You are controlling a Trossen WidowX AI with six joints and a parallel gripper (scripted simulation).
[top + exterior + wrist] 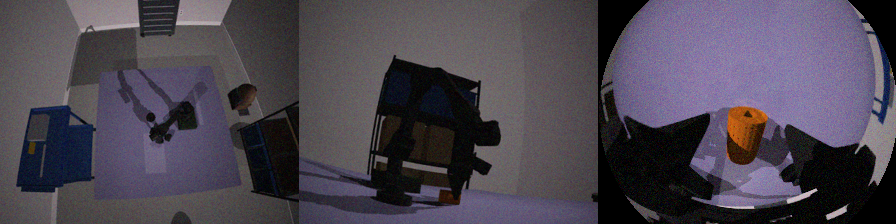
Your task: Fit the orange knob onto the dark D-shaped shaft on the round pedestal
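The orange knob lies 2 cm to the right of my gripper tip and 1 cm behind it. From my gripper tip the other things lie so: dark pedestal (18 cm to the right, 9 cm ahead, 1 cm above).
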